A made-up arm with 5 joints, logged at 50 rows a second.
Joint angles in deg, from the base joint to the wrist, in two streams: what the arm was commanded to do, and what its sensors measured. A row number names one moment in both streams.
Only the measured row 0 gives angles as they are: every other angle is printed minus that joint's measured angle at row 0.
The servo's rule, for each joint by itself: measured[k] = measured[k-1] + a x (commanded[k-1-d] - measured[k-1]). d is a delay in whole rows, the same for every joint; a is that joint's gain. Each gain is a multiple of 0.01, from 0.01 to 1. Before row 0 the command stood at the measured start. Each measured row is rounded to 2 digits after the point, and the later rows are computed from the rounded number. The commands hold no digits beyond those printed.
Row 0, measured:
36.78, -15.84, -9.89, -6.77, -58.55
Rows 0 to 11, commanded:
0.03, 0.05, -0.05, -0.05, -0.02
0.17, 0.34, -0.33, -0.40, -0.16
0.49, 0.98, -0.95, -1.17, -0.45
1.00, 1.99, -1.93, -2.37, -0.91
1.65, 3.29, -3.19, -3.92, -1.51
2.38, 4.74, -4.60, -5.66, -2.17
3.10, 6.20, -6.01, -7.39, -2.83
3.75, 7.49, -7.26, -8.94, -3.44
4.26, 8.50, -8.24, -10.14, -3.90
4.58, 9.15, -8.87, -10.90, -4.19
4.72, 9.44, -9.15, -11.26, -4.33
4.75, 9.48, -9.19, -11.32, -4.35
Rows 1 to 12, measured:
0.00, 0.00, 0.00, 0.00, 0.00
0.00, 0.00, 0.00, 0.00, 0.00
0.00, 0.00, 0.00, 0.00, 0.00
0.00, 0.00, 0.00, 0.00, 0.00
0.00, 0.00, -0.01, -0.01, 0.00
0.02, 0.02, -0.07, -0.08, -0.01
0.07, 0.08, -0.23, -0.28, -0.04
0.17, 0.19, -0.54, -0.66, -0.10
0.33, 0.38, -1.02, -1.25, -0.20
0.56, 0.64, -1.66, -2.04, -0.34
0.84, 0.97, -2.44, -3.00, -0.51
1.16, 1.36, -3.31, -4.07, -0.72
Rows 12 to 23, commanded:
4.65, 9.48, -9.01, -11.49, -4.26
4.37, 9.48, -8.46, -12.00, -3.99
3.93, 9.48, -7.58, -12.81, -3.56
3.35, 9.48, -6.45, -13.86, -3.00
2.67, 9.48, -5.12, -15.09, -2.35
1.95, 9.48, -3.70, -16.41, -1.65
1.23, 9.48, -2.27, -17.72, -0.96
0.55, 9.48, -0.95, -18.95, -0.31
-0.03, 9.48, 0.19, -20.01, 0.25
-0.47, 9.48, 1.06, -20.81, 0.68
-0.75, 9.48, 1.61, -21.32, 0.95
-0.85, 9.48, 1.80, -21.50, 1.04
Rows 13 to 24, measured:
1.50, 1.79, -4.20, -5.16, -0.94
1.84, 2.23, -5.04, -6.19, -1.17
2.16, 2.66, -5.78, -7.10, -1.39
2.44, 3.07, -6.39, -7.86, -1.60
2.68, 3.45, -6.86, -8.51, -1.79
2.87, 3.81, -7.15, -9.14, -1.94
2.99, 4.15, -7.23, -9.80, -2.05
3.03, 4.47, -7.09, -10.53, -2.12
2.99, 4.77, -6.74, -11.35, -2.14
2.88, 5.05, -6.19, -12.26, -2.11
2.70, 5.32, -5.48, -13.24, -2.03
2.46, 5.57, -4.66, -14.27, -1.91

